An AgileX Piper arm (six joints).
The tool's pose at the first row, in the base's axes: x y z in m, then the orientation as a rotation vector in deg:
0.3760 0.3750 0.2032 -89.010 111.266 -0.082
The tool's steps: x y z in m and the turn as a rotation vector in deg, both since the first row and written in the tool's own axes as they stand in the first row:
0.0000 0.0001 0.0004 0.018 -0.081 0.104
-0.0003 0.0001 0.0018 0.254 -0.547 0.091
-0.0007 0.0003 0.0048 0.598 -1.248 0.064
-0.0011 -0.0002 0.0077 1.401 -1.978 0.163
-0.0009 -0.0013 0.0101 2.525 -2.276 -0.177
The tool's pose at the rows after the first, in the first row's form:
0.3761 0.3752 0.2028 -88.875 111.279 0.007
0.3768 0.3760 0.2019 -88.603 110.841 0.134
0.3781 0.3775 0.1996 -88.209 110.180 0.332
0.3799 0.3788 0.1977 -87.389 109.464 0.161
0.3820 0.3792 0.1961 -86.906 108.651 -0.829

